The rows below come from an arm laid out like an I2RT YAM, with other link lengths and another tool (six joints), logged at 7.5 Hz.
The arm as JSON. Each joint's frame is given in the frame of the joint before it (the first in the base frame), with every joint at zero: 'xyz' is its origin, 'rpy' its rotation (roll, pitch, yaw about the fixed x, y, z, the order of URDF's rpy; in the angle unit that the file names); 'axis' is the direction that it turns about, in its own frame. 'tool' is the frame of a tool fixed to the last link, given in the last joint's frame.
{
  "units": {
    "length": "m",
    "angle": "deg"
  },
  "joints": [
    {
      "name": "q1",
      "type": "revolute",
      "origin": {
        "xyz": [
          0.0,
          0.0,
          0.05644
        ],
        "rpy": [
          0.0,
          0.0,
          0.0
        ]
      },
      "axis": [
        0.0,
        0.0,
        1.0
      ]
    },
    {
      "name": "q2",
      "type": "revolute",
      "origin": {
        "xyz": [
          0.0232,
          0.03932,
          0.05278
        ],
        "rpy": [
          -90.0,
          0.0,
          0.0
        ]
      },
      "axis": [
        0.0,
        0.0,
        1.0
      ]
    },
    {
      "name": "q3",
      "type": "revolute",
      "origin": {
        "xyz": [
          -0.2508,
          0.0,
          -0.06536
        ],
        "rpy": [
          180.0,
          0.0,
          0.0
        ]
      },
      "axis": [
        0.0,
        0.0,
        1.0
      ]
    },
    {
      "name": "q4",
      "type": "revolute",
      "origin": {
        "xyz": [
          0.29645,
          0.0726,
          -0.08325
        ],
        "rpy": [
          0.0,
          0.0,
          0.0
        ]
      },
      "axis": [
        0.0,
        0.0,
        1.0
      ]
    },
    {
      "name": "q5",
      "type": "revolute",
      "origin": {
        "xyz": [
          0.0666,
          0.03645,
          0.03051
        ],
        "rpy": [
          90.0,
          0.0,
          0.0
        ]
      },
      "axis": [
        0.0,
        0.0,
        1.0
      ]
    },
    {
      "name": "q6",
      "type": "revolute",
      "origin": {
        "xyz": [
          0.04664,
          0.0,
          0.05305
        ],
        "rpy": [
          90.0,
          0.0,
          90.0
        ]
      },
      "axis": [
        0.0,
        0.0,
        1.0
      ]
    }
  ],
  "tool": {
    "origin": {
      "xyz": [
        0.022,
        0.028,
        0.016
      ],
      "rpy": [
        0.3,
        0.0,
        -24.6
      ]
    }
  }
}
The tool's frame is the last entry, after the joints.
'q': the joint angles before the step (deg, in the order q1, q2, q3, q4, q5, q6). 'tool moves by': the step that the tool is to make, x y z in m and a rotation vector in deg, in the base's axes. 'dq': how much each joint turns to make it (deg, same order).
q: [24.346, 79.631, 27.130, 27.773, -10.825, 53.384]
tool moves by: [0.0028, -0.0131, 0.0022, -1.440, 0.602, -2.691]
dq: [-2.184, -1.664, -0.248, -2.677, 0.923, -0.776]
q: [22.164, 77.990, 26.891, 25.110, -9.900, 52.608]
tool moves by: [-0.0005, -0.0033, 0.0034, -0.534, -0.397, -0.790]
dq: [-0.365, -1.387, -0.276, -1.009, 0.664, -0.399]
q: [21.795, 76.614, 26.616, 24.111, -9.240, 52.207]
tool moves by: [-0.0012, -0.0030, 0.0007, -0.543, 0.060, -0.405]
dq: [-0.345, -0.850, -0.337, -0.834, 0.266, -0.413]
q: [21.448, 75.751, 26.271, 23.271, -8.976, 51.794]
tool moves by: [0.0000, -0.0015, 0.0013, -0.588, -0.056, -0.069]
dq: [-0.170, -0.457, 0.076, -0.782, 0.161, -0.561]
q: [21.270, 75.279, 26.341, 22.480, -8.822, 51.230]
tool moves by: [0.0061, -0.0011, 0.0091, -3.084, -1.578, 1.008]
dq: [-0.087, -0.412, 1.957, -2.552, 0.561, -3.612]
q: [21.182, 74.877, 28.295, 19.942, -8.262, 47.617]
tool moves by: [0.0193, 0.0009, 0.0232, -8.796, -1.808, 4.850]
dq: [0.001, 1.872, 7.644, -8.748, -0.102, -10.203]
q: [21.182, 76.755, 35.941, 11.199, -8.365, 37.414]
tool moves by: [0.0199, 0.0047, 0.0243, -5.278, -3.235, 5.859]
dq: [0.002, 2.253, 6.906, -4.900, -2.068, -8.305]
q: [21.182, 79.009, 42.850, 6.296, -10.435, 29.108]
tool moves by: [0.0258, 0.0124, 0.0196, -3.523, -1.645, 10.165]
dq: [-0.004, 5.609, 9.216, -5.451, -6.764, -8.787]
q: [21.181, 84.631, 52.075, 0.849, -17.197, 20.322]
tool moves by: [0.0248, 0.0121, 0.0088, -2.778, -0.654, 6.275]
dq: [0.242, 6.339, 8.373, -4.377, -3.536, -5.972]
